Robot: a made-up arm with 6 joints.
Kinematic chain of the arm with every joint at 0, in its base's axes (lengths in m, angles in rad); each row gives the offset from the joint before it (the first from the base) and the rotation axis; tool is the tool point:
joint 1: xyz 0 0 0.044 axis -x
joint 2: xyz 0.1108 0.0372 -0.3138 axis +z
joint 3: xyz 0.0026 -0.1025 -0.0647 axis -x
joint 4: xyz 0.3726 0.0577 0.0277 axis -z
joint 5: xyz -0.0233 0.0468 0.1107 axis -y
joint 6: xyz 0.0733 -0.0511 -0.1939 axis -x
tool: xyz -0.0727 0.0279 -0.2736
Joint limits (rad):
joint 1: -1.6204..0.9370
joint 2: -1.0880..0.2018
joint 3: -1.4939..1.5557
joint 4: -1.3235..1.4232
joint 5: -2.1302..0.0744
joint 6: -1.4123..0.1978
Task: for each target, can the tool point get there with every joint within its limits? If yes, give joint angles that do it. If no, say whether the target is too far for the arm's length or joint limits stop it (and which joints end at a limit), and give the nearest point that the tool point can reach.
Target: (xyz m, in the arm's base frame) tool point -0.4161 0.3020 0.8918
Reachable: no: joint limits stop it (at a limit: joint 1, joint 2, joint 5) | nearest point 0.0726 0.3389 0.4951 | short by 0.631 m
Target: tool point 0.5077 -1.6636 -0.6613
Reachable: no: too far | nearest point 0.3510 -0.8873 -0.3322 | short by 0.858 m
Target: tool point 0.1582 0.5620 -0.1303
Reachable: yes | joints -1.1437 -0.6620 1.1808 -0.1467 -1.3545 -1.0233
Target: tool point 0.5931 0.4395 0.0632
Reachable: yes | joints -1.4276 -0.7881 0.3412 0.7804 -1.4773 -1.0211
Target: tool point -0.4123 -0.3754 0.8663
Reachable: no: joint limits stop it (at a limit: joint 1, joint 2, joint 3, joint 4, joint 5) | nearest point -0.0701 -0.2370 0.5590 | short by 0.480 m
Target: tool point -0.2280 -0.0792 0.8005
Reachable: no: joint limits stop it (at a limit: joint 1, joint 2, joint 3, joint 4, joint 5) | nearest point -0.0998 -0.2072 0.5353 | short by 0.321 m
